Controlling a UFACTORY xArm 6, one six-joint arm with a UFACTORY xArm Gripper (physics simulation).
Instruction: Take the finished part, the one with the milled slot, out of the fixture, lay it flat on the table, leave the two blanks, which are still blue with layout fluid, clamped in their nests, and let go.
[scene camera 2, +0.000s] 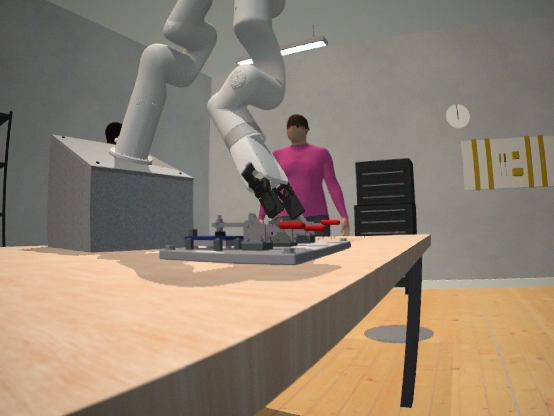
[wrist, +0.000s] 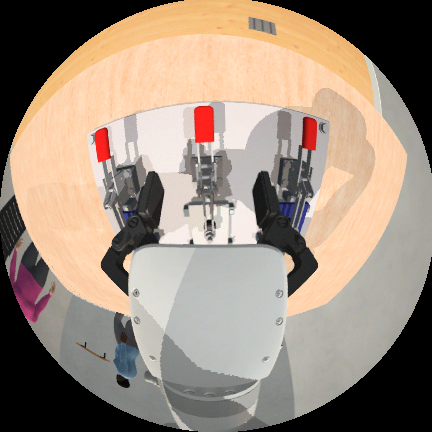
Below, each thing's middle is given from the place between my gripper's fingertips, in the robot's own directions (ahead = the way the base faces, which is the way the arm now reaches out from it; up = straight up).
I see my gripper 60 mm above the fixture plate (scene camera 2: 305, 252) and 40 mm past it. Round my hand: finished part (wrist: 220, 207) (90 mm behind, 40 mm below, 10 mm to the right).
